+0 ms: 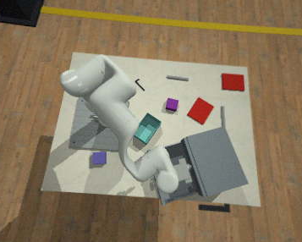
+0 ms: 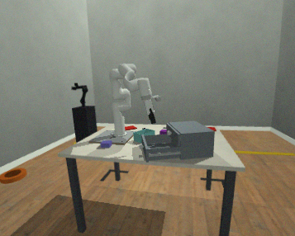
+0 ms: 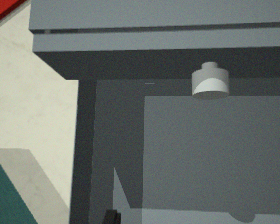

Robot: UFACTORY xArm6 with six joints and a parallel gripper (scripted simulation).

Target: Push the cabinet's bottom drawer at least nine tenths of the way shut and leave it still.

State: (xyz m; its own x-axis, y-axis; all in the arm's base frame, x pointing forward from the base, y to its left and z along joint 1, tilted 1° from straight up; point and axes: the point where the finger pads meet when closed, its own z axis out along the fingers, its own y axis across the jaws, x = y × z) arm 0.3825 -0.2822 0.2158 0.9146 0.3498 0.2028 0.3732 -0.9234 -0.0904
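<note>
Now: hand 20 cm above the bottom drawer and 4 cm short of it. From my hand the other things lie so: blue-violet cube 39 cm behind, 21 cm below, 3 cm to the left; grey cabinet 16 cm below, 15 cm ahead, 4 cm to the left; teal bin 23 cm to the left, 21 cm below, 13 cm behind.
</note>
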